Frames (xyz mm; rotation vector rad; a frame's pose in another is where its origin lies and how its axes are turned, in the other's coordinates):
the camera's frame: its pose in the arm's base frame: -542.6 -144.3 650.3 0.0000 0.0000 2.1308
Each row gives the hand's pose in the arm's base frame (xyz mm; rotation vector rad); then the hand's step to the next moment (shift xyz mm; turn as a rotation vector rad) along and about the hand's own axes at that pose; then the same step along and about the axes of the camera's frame.
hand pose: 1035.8 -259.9 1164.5 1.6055 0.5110 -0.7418
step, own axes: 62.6 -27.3 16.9 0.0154 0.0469 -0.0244
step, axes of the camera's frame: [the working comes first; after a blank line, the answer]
step, axes of the arm's base frame: 21.6 -17.1 -64.7 0.0477 0.0148 0.0233

-26.0 -9.3 -64.7 -0.0128 -0.0482 0.0233
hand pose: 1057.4 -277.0 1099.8 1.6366 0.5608 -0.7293
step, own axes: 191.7 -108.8 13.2 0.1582 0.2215 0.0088
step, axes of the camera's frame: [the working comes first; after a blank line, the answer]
step, axes of the arm's base frame: 52.5 1.2 -214.5 0.2645 -0.0547 0.0349

-26.9 -45.2 -214.5 -0.1869 -0.1950 0.0349
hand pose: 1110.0 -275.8 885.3 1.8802 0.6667 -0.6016
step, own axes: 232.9 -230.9 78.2 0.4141 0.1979 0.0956
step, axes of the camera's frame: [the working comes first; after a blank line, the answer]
step, axes of the arm's base frame: 2.4 47.4 -333.8 0.4239 -0.0812 -0.1830

38.9 -27.2 -333.8 -0.2940 -0.3161 -0.1830
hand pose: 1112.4 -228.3 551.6 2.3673 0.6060 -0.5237
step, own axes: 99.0 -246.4 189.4 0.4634 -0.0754 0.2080
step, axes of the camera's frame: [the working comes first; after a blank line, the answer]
step, axes of the arm's base frame: -92.3 74.9 -303.7 0.2929 0.0488 -0.4189

112.5 38.5 -303.7 -0.1143 -0.2741 -0.4189
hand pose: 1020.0 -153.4 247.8 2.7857 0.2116 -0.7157
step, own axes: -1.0 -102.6 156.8 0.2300 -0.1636 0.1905
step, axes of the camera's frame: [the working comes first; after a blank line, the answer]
step, axes of the arm's base frame: -92.7 53.8 -153.7 0.0803 0.1203 -0.3083

94.8 49.9 -153.7 0.0593 -0.1319 -0.3083
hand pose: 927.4 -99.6 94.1 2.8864 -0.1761 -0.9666
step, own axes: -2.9 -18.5 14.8 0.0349 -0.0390 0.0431
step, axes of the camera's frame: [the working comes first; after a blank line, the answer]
step, axes of the arm's base frame: -9.8 17.9 -12.3 0.0047 0.0315 -0.0598

20.4 -1.3 -12.3 0.0242 -0.0208 -0.0598
